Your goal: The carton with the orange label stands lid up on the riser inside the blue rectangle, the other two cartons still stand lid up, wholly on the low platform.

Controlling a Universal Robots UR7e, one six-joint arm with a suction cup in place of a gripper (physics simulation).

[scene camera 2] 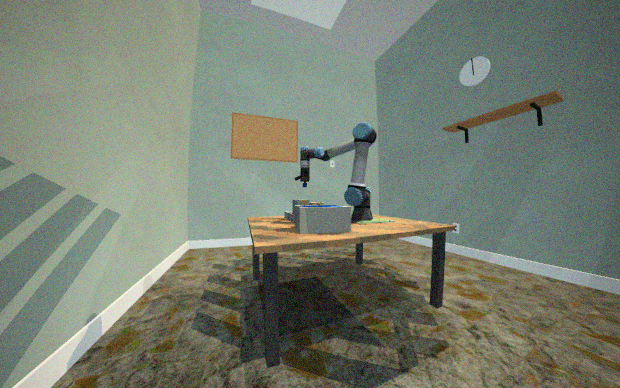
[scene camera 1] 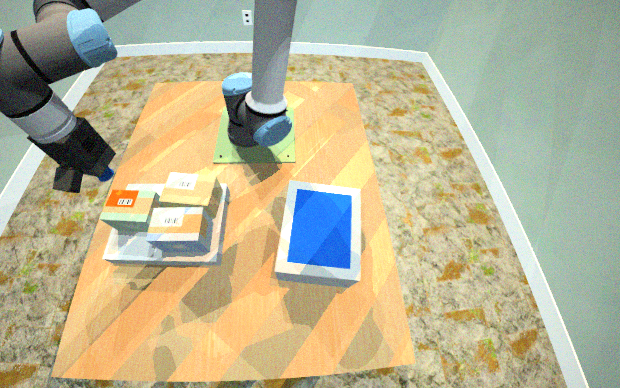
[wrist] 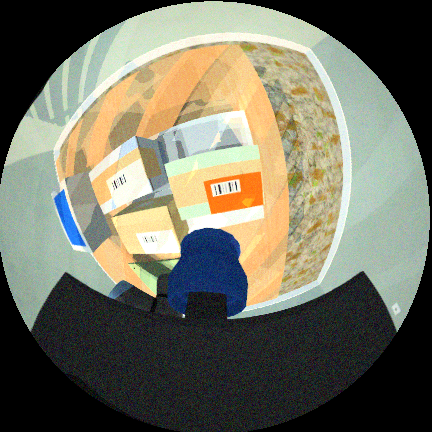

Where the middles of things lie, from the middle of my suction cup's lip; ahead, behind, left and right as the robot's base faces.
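The carton with orange label (scene camera 1: 125, 210) is 2 cm ahead of my suction cup, 1 cm to the right of it and 17 cm below it. There's also the riser with blue rectangle (scene camera 1: 320, 243), and that one's 2 cm behind my suction cup, 50 cm to the left of it and 20 cm below it. Going by their middles, the carton with orange label is the nearest to my suction cup of the things named here.
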